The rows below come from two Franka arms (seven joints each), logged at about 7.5 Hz.
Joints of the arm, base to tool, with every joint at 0 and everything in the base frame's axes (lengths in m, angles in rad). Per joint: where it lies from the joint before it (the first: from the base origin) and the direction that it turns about. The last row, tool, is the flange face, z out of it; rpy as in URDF.
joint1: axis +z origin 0 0 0.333
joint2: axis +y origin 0 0 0
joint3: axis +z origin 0 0 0.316
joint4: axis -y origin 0.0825 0 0
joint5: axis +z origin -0.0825 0 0.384
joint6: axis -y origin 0 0 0
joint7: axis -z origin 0.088 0 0
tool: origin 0 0 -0.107 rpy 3.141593 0 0
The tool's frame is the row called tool.
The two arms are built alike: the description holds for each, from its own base.
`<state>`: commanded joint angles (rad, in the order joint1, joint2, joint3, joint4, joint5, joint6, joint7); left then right.
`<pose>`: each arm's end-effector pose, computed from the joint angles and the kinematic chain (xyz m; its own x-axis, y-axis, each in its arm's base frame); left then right.
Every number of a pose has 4 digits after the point.
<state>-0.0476 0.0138 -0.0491 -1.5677 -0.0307 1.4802 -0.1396 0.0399 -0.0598 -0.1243 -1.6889 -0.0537 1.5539 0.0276</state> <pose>0.5456 -0.0563 0.6109 0.9937 0.0405 -0.1044 0.0425 -0.9990 0.0170 0.5289 -0.0525 0.5999 0.9910 -0.1116 -0.0743 -0.1082 -0.9930 0.0482</pose>
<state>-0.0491 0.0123 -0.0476 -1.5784 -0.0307 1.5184 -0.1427 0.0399 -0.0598 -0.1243 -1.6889 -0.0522 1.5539 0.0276</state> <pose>0.5491 -0.0565 0.6098 0.9961 0.0446 -0.0759 0.0462 -0.9987 0.0207 0.5289 -0.0523 0.5999 0.9910 -0.1116 -0.0743 -0.1083 -0.9930 0.0468</pose>
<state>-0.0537 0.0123 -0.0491 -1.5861 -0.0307 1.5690 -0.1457 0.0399 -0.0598 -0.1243 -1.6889 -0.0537 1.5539 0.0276</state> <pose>0.5541 -0.0603 0.6104 0.9985 0.0428 -0.0336 0.0437 -0.9987 0.0267 0.5289 -0.0525 0.5999 0.9910 -0.1116 -0.0743 -0.1082 -0.9930 0.0482</pose>
